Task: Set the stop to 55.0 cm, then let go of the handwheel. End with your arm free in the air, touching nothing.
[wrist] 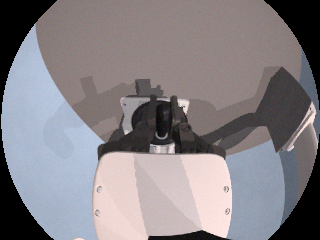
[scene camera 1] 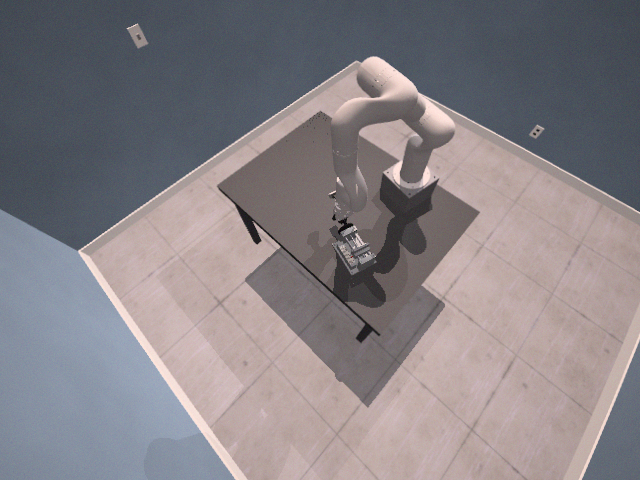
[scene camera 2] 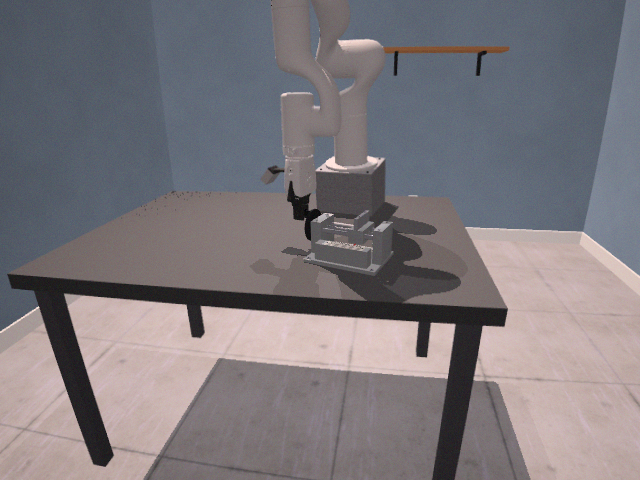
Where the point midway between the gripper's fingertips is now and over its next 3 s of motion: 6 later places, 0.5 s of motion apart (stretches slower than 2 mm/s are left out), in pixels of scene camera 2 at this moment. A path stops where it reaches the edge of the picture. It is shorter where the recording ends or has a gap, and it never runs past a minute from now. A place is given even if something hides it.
My gripper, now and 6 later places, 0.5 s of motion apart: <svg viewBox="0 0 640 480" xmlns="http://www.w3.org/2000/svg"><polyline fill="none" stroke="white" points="301,218 296,224 295,234 299,239 303,237 305,232 306,226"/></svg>
